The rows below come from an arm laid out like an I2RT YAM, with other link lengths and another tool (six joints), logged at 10 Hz.
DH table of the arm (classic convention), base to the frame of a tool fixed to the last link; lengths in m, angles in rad. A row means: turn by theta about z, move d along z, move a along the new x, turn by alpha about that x. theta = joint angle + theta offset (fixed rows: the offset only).
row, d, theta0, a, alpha
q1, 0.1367, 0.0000, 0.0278, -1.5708
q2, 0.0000, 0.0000, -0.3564, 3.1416
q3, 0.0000, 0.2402, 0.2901, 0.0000
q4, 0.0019, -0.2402, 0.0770, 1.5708
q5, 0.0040, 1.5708, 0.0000, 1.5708
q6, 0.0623, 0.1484, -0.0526, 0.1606
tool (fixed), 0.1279, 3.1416, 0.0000, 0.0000
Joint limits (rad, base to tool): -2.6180..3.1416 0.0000..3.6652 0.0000..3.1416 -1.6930..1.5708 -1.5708..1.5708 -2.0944..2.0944
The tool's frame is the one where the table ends.
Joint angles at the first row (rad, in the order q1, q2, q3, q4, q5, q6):
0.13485 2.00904 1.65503 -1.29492 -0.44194 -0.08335
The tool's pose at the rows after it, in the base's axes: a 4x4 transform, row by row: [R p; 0 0 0 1], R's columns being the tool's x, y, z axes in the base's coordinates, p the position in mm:
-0.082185, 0.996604, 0.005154, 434.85; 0.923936, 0.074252, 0.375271, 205.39; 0.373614, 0.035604, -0.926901, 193.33; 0, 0, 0, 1
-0.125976, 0.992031, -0.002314, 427.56; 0.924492, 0.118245, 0.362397, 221.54; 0.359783, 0.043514, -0.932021, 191.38; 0, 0, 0, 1
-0.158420, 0.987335, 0.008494, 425.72; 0.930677, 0.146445, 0.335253, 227.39; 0.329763, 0.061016, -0.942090, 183.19; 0, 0, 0, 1
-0.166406, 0.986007, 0.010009, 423.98; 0.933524, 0.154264, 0.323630, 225.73; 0.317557, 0.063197, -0.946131, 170.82; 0, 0, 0, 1
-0.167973, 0.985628, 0.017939, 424.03; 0.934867, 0.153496, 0.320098, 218.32; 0.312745, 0.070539, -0.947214, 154.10; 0, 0, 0, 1
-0.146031, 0.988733, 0.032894, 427.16; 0.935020, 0.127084, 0.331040, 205.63; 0.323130, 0.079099, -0.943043, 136.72; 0, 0, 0, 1
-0.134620, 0.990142, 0.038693, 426.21; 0.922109, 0.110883, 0.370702, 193.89; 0.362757, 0.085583, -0.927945, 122.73; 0, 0, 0, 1
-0.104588, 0.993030, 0.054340, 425.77; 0.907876, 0.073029, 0.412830, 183.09; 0.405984, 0.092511, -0.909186, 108.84; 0, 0, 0, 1
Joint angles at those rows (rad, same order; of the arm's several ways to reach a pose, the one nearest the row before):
0.19475 2.00904 1.65313 -1.30370 -0.39159 -0.08373
0.23709 2.00905 1.65277 -1.29722 -0.37594 -0.08373
0.26150 2.00903 1.63747 -1.26821 -0.34237 -0.08373
0.26342 2.00981 1.60049 -1.23121 -0.32902 -0.08831
0.24966 2.00980 1.54365 -1.17172 -0.32254 -0.10129
0.21764 2.01018 1.47802 -1.09845 -0.33246 -0.10852
0.17757 2.01095 1.41050 -1.03131 -0.37251 -0.14020
0.13789 2.01096 1.33727 -0.95159 -0.41867 -0.14936

